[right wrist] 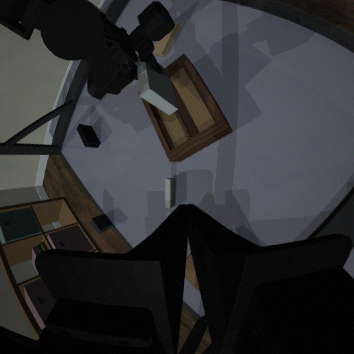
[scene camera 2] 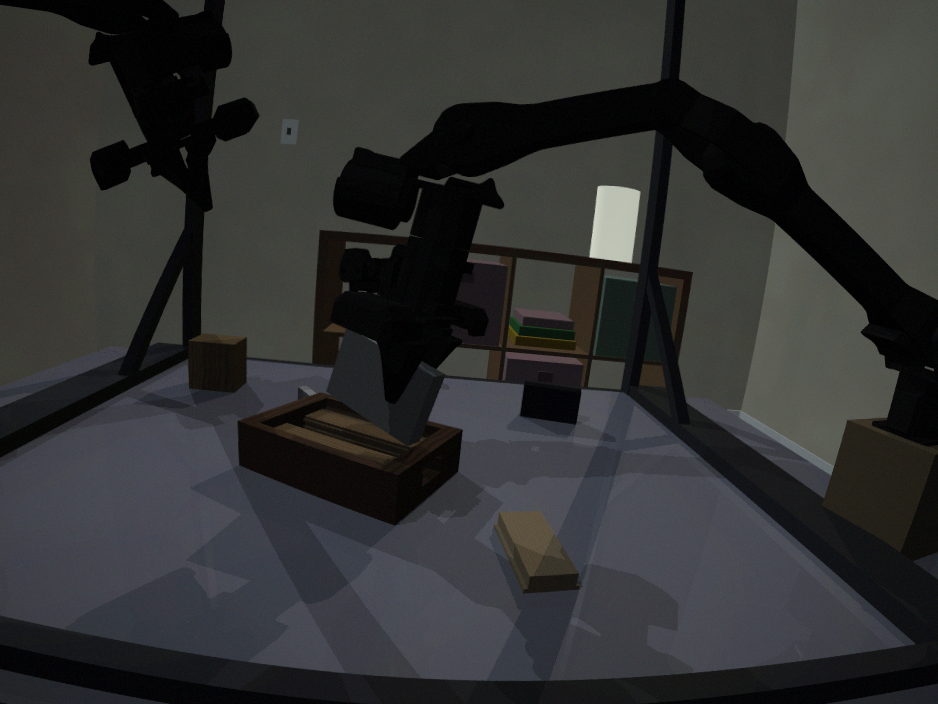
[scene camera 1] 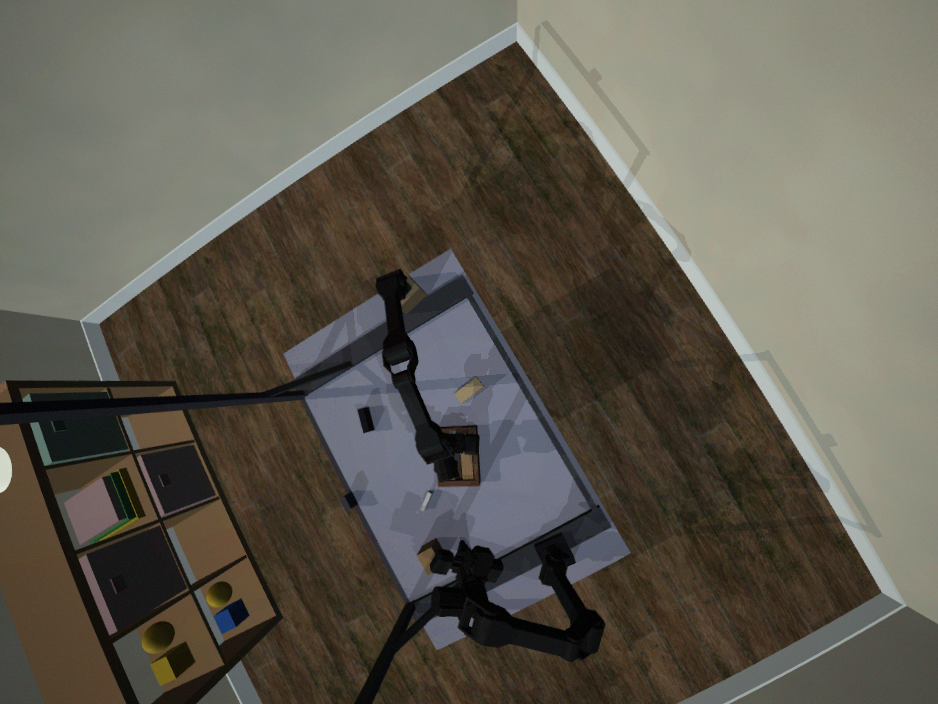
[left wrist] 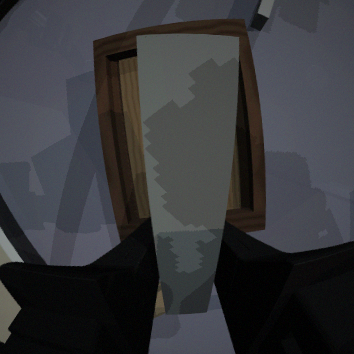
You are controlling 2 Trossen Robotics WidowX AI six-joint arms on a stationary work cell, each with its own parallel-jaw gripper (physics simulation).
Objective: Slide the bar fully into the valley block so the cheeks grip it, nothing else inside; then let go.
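Frame: origin at the left arm's base, x ahead, y left, z up, level; centimetres.
Where they show: left gripper, fingertip midpoint: (right wrist: 156, 75) (scene camera 2: 397, 400) (left wrist: 181, 215); right gripper, fingertip midpoint: (right wrist: 185, 210) (scene camera 2: 209, 210) (scene camera 1: 461, 541); left arm's base, link origin: (scene camera 2: 912, 433) (scene camera 1: 399, 287); right arm's base, link origin: (scene camera 1: 555, 555).
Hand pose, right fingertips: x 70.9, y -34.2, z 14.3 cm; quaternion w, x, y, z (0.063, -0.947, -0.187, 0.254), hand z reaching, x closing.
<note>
Things, the pixels of their centre, and the offset from my right fingertips.
- brown box, body centre: (left wrist: 180, 132) (scene camera 2: 350, 448) (right wrist: 181, 108) (scene camera 1: 457, 455) dx -16.9, dy +9.1, dz -24.0 cm
- wide grey bar, body centre: (left wrist: 181, 188) (scene camera 2: 382, 383) (right wrist: 155, 81) dx -19.6, dy +11.5, dz -15.9 cm
- small white stick, body centre: (scene camera 2: 311, 401) (left wrist: 265, 2) (right wrist: 169, 192) (scene camera 1: 426, 500) dx -12.7, dy -10.2, dz -25.2 cm
- tan block, body centre: (scene camera 2: 534, 548) (left wrist: 164, 297) (right wrist: 165, 38) (scene camera 1: 469, 390) dx -30.8, dy +27.0, dz -25.7 cm
- wooden cube, body centre: (scene camera 2: 218, 362) (right wrist: 202, 264) (scene camera 1: 432, 556) dx +2.2, dy -20.6, dz -22.7 cm
- black block, body centre: (scene camera 2: 550, 402) (right wrist: 87, 135) (scene camera 1: 366, 419) dx -48.1, dy -7.3, dz -24.0 cm
The valley block, a brown box (scene camera 1: 478, 456) (scene camera 2: 318, 475) (left wrist: 258, 150) (right wrist: 225, 129), stands on the table. Wooden cheeks (scene camera 2: 322, 442) (left wrist: 131, 115) (right wrist: 194, 102) lie along its inside, with a dark gap between them. My left gripper (scene camera 2: 390, 397) (left wrist: 181, 215) is shut on the wide grey bar (scene camera 2: 354, 378) (left wrist: 187, 130) (right wrist: 159, 99). It holds the bar tilted over the block, one end raised, the low end at the block's rim in scene camera 2. Contact there is unclear. My right gripper (scene camera 1: 463, 544) (scene camera 2: 208, 206) (right wrist: 185, 210) is shut and empty, high above the table.
A small white stick (scene camera 1: 426, 500) (left wrist: 265, 9) (right wrist: 169, 192) lies beside the block. A tan block (scene camera 1: 469, 389) (scene camera 2: 536, 551), a wooden cube (scene camera 1: 428, 556) (scene camera 2: 217, 363) and a black block (scene camera 1: 365, 419) (scene camera 2: 550, 401) (right wrist: 89, 135) stand apart. Dark frame posts stand around the table.
</note>
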